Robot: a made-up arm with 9 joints. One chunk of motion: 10 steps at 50 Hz.
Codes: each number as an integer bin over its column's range. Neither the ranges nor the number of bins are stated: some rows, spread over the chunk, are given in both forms.
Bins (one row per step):
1: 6 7 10 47 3 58 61 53 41
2: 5 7 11 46 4 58 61 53 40
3: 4 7 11 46 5 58 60 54 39
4: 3 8 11 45 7 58 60 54 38
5: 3 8 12 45 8 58 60 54 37
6: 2 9 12 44 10 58 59 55 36
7: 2 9 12 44 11 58 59 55 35
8: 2 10 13 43 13 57 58 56 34
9: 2 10 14 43 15 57 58 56 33
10: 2 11 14 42 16 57 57 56 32
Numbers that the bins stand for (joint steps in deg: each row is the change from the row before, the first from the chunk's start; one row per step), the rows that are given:
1: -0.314 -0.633 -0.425 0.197 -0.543 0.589 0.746 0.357 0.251
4: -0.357 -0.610 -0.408 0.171 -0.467 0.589 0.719 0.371 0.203
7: -0.371 -0.586 -0.390 0.159 -0.390 0.589 0.692 0.386 0.156
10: -0.371 -0.538 -0.356 0.133 -0.295 0.567 0.638 0.400 0.108
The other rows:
2: -0.329 -0.633 -0.408 0.184 -0.524 0.589 0.746 0.357 0.235
3: -0.343 -0.633 -0.408 0.184 -0.505 0.589 0.719 0.371 0.219
5: -0.357 -0.610 -0.390 0.171 -0.448 0.589 0.719 0.371 0.187
6: -0.371 -0.586 -0.390 0.159 -0.410 0.589 0.692 0.386 0.171
8: -0.371 -0.562 -0.373 0.146 -0.352 0.567 0.665 0.400 0.140
9: -0.371 -0.562 -0.356 0.146 -0.314 0.567 0.665 0.400 0.124

